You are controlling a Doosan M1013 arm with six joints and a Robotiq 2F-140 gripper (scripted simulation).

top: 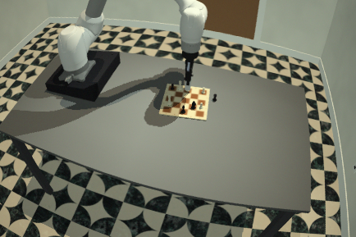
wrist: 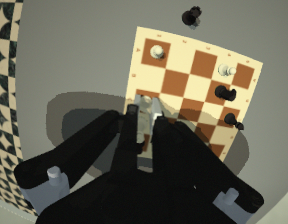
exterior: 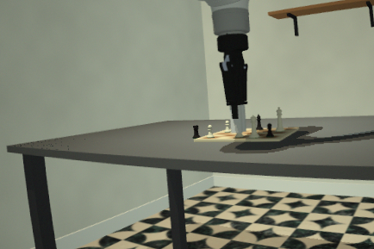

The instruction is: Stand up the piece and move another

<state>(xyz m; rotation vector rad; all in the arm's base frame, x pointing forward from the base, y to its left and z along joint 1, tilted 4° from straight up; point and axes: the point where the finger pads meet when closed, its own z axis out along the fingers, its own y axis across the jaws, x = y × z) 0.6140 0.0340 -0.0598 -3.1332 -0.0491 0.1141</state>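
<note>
Now: the chessboard 8 cm to the right of my hand and 5 cm below it.
</note>
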